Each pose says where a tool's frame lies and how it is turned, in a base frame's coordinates. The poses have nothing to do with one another.
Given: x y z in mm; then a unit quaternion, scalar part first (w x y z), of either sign.
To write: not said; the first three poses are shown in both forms.
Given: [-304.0 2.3 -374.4 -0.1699 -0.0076 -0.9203 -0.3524]
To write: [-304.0 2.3 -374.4 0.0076 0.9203 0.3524 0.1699]
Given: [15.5 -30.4 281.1 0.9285 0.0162 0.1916 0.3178]
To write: [15.5 -30.4 281.1 0.0162 0.1916 0.3178 0.9285]
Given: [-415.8 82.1 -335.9 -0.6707 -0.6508 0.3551 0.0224]
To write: [-415.8 82.1 -335.9 0.6508 -0.3551 -0.0224 0.6707]
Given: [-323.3 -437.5 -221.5 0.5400 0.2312 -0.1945 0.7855]
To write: [-323.3 -437.5 -221.5 0.2312 -0.1945 0.7855 0.5400]
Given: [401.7 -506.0 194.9 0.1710 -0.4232 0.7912 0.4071]
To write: [401.7 -506.0 194.9 -0.4232 0.7912 0.4071 0.1710]
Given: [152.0 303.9 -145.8 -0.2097 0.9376 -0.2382 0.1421]
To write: [152.0 303.9 -145.8 -0.9376 0.2382 -0.1421 0.2097]
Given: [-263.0 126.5 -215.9 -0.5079 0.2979 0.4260 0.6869]
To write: [-263.0 126.5 -215.9 -0.2979 -0.4260 -0.6869 0.5079]
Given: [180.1 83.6 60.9 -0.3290 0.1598 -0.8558 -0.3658]
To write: [180.1 83.6 60.9 -0.1598 0.8558 0.3658 0.3290]
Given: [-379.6 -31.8 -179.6 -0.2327 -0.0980 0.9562 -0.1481]
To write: [-379.6 -31.8 -179.6 0.0980 -0.9562 0.1481 0.2327]
